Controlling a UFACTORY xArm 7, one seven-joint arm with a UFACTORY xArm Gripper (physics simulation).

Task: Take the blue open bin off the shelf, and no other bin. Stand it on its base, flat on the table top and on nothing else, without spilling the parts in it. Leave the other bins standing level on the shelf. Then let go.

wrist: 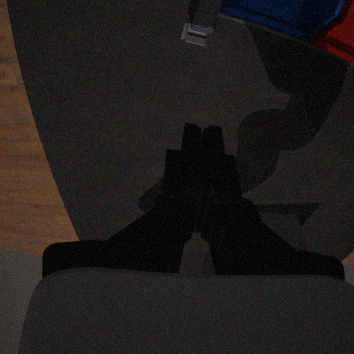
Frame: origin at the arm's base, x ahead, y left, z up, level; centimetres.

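Seen in the pictures: gripper, fingertip midpoint: (197,147).
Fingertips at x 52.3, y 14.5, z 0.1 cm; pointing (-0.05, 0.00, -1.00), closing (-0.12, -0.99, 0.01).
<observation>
Offsets run from my fingertips to a thing's top centre. "spot": to the spot under its first point. Level surfaces: height alone.
My gripper (197,147) is shut with its fingertips together and nothing between them, over the dark table top @(dz -23.7 cm) (125,100). Part of a blue bin @(spot: dy -10.7, dx +0.0, dz -22.8 cm) (280,14) shows at the top edge of the wrist view, right of centre, ahead and to the right of the fingertips and apart from them. The rest of it is cut off, and its parts and what it stands on cannot be made out. Part of a red bin @(spot: dy -20.1, dx -2.2, dz -22.8 cm) (344,41) shows right beside it in the top right corner.
A grey upright piece with a pale foot @(spot: dy -0.6, dx -1.4, dz -17.7 cm) (195,35) stands at the top, left of the blue bin. Dark shadows of the arm fall on the table at the right. The table's curved edge runs down the left side, with wooden floor (25,175) beyond.
</observation>
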